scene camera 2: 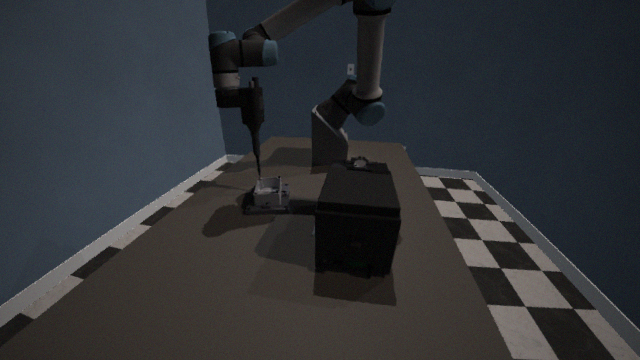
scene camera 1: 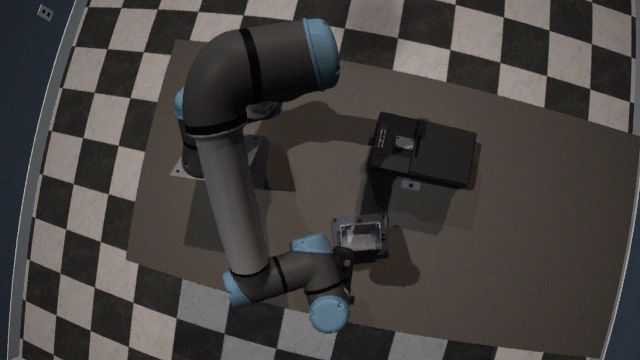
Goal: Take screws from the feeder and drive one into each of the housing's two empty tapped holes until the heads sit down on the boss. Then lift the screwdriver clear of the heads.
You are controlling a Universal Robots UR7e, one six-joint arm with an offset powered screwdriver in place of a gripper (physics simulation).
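A screw feeder [scene camera 2: 378, 235] is visible in the robot's scene.
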